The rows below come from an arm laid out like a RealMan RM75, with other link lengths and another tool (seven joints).
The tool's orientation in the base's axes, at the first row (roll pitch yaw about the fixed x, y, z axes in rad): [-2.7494 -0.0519 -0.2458]
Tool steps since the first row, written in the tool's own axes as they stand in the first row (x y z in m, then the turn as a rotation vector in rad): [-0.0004 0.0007 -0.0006 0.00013 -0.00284 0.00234]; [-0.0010 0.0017 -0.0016 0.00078 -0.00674 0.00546]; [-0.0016 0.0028 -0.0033 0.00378 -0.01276 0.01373]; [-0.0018 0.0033 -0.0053 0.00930 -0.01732 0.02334]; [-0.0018 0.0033 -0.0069 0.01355 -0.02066 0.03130]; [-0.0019 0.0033 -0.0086 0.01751 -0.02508 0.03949]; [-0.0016 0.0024 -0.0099 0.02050 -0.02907 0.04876]
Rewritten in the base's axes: [-0.0006 -0.0007 0.0003 0.00104 0.00337 -0.00107]; [-0.0015 -0.0019 0.0008 0.00290 0.00784 -0.00243]; [-0.0026 -0.0033 0.0019 0.00820 0.01551 -0.00760]; [-0.0032 -0.0044 0.0035 0.01583 0.02173 -0.01445]; [-0.0034 -0.0050 0.0050 0.02174 0.02656 -0.02030]; [-0.0037 -0.0056 0.0066 0.02763 0.03252 -0.02596]; [-0.0034 -0.0053 0.0081 0.03264 0.03872 -0.03284]
